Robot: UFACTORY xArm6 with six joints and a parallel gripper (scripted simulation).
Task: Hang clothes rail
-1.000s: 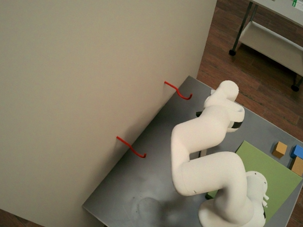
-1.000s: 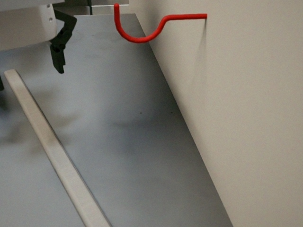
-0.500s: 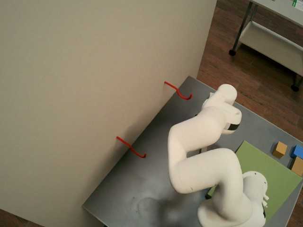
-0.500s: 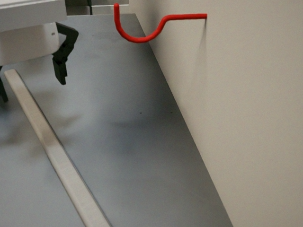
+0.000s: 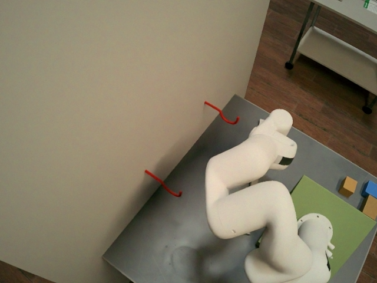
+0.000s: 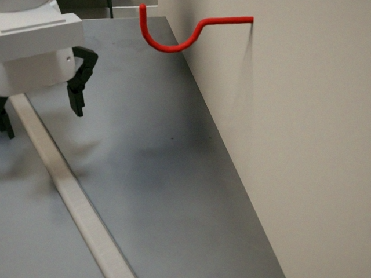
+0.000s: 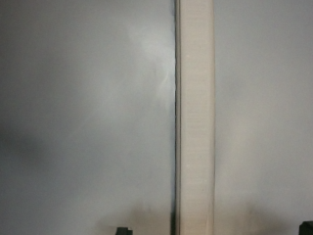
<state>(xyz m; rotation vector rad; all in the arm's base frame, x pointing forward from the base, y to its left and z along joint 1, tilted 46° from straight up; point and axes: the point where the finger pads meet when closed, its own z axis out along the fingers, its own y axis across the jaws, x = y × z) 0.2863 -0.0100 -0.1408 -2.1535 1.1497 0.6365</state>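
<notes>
Right now the grey clothes rail is 90 mm below my hand. Round my hand: blue block (430 mm behind, 270 mm to the right, 80 mm below); then beige wall (330 mm above, 270 mm ahead, 190 mm to the left).
</notes>
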